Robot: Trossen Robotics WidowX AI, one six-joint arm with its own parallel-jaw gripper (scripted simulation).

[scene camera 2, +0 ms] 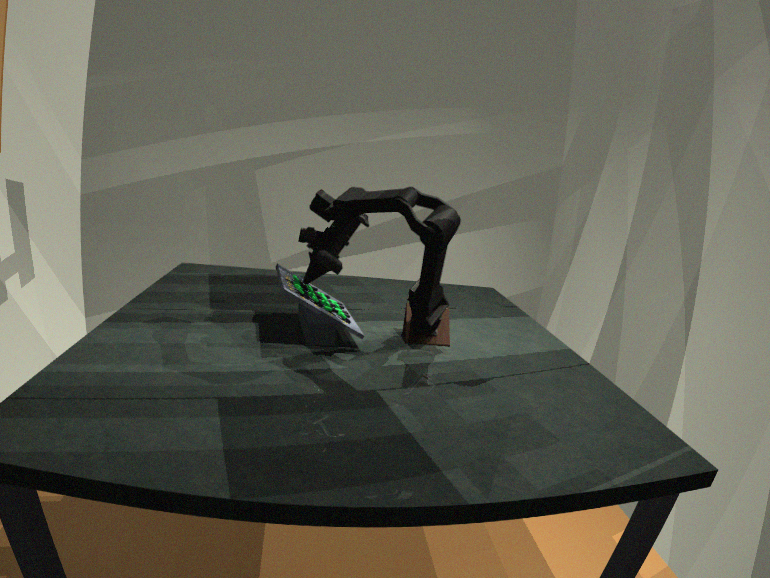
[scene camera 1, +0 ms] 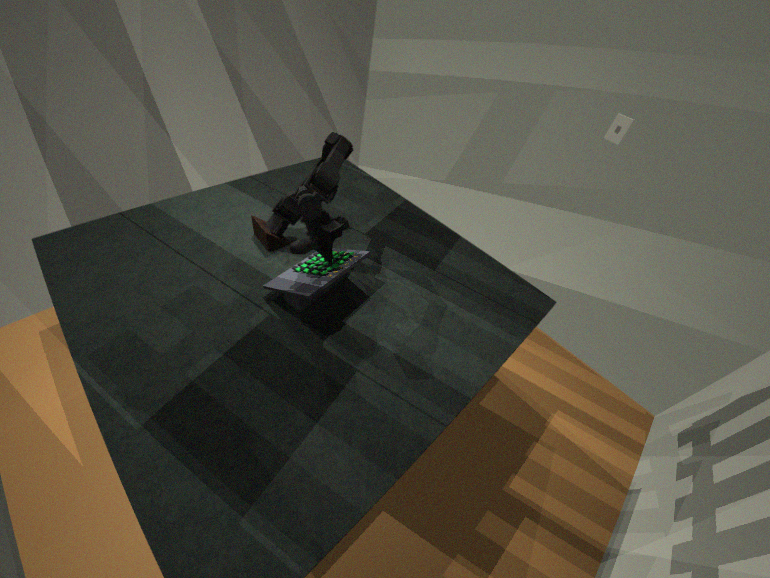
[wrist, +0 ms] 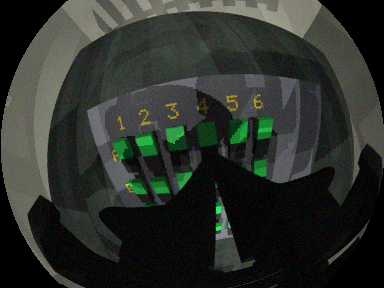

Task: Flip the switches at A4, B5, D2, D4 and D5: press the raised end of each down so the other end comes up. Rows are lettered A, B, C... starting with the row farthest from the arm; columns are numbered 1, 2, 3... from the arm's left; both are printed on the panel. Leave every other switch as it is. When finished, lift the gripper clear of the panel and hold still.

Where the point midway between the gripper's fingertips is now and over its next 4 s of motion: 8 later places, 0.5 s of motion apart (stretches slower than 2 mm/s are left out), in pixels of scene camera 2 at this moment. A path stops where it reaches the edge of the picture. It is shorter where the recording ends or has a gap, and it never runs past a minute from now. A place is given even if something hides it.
The gripper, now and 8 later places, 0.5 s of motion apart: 304, 283; 304, 284; 304, 284; 303, 285; 314, 270; 317, 272; 312, 281; 310, 285; 310, 286
